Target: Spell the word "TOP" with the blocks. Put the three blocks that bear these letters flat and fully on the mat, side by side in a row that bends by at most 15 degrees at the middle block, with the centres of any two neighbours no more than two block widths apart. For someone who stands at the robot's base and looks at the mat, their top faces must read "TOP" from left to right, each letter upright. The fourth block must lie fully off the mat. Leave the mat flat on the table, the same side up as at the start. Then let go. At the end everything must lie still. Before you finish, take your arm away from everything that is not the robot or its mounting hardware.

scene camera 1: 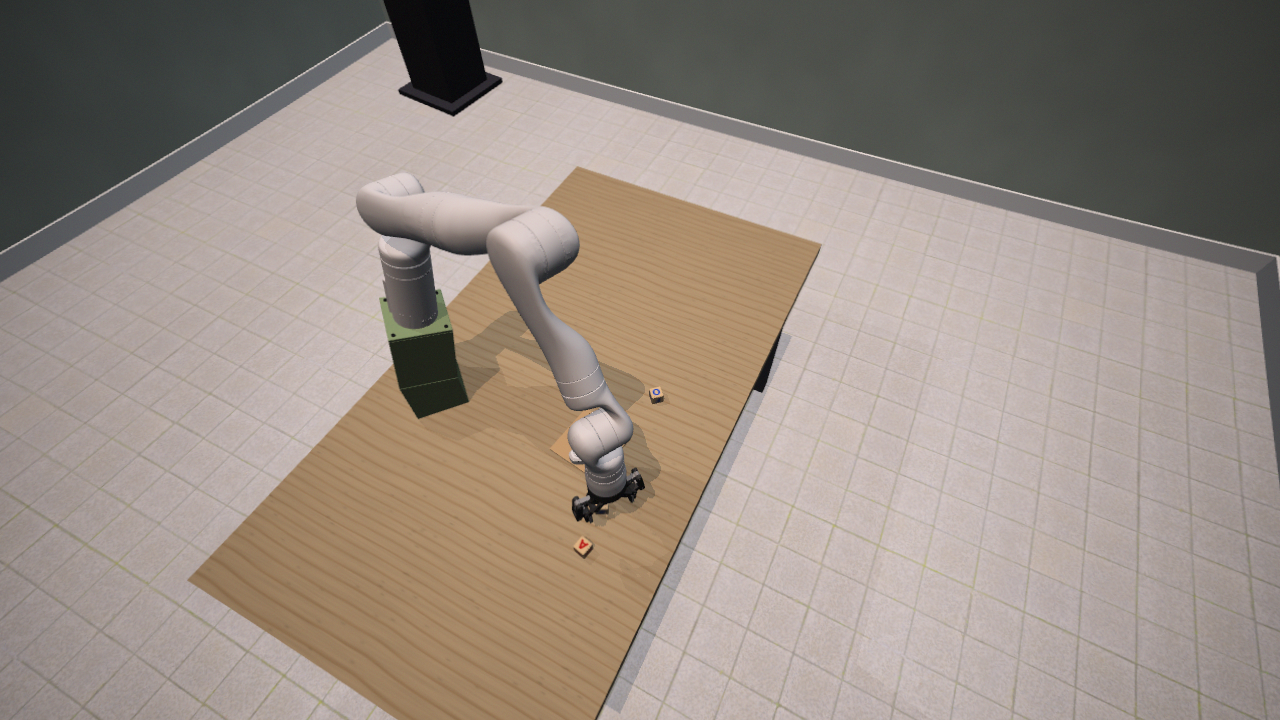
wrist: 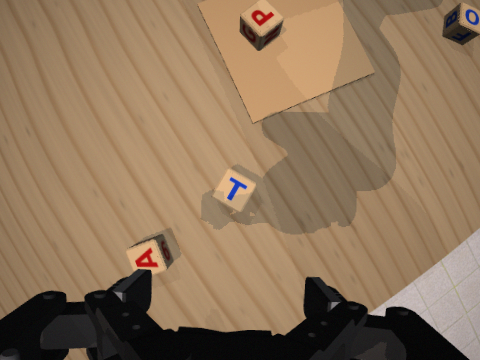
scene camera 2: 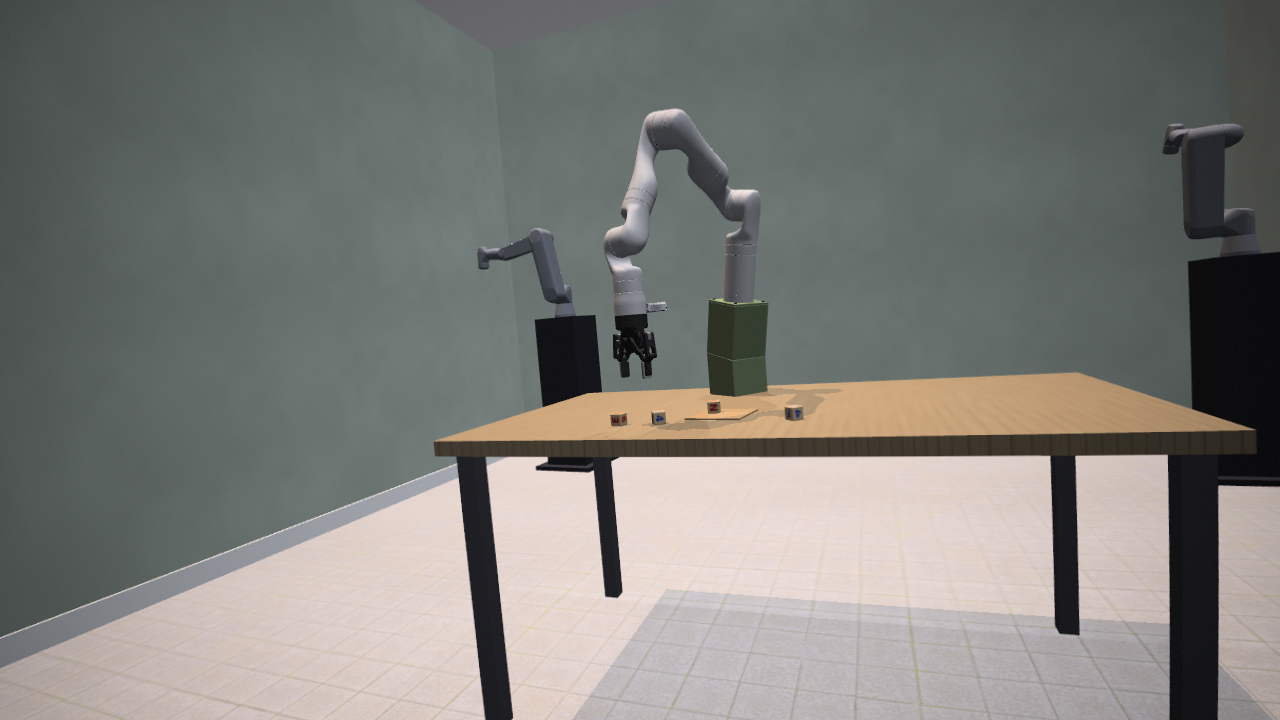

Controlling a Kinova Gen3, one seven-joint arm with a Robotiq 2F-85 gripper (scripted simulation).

Scene:
The gripper shows in scene camera 1, in the wrist view (228, 291) and in scene camera 2. One and the same spot on the gripper: (scene camera 1: 587, 514) is (scene camera 2: 618, 355).

